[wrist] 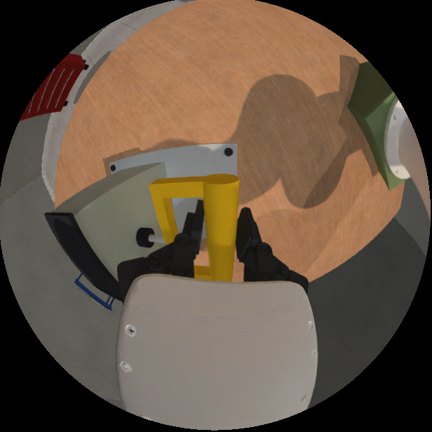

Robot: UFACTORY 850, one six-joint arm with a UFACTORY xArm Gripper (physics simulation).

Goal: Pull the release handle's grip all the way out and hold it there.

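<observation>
The release handle's yellow grip is a thick round bar in the middle of the wrist view. Yellow arms join it to a yellow frame bar on its left, beside a pale green-grey housing on a light grey base plate. A black knob on a short metal rod sits at the housing's side. My gripper is partly open, with one black finger on each side of the grip. The left finger is inside the handle's loop, close to the bar; the right finger is outside it, very near. The gripper body hides the grip's lower end.
The unit stands on a wooden table. A green block-shaped stand with a white round part is at the right edge. A red slatted object is at the upper left beyond the table. A blue frame shows at the lower left.
</observation>
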